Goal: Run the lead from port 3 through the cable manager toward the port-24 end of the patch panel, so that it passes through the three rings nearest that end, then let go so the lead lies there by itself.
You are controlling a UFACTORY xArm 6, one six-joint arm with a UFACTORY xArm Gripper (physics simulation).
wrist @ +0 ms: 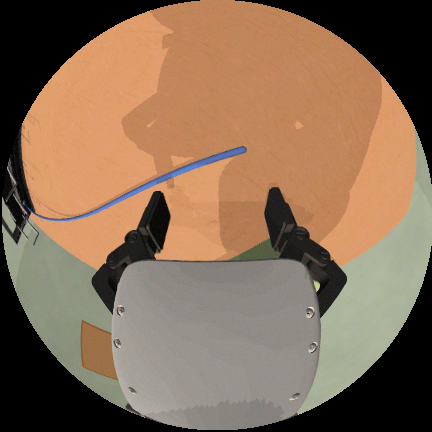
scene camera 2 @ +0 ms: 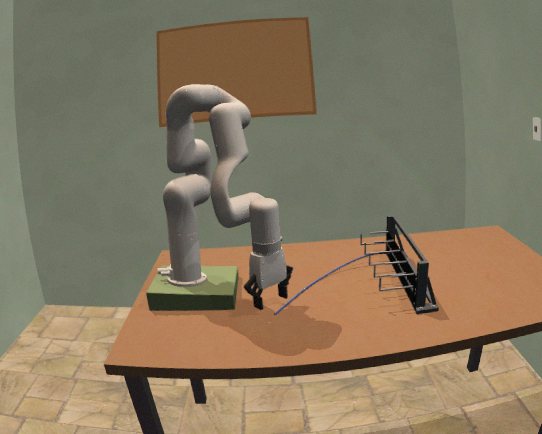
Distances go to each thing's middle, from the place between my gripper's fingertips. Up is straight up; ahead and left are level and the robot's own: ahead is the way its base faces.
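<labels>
My gripper is 5 cm below the grey frame [scene camera 2: 423, 279], 6 cm to the right of it and 46 cm short of it.
</labels>
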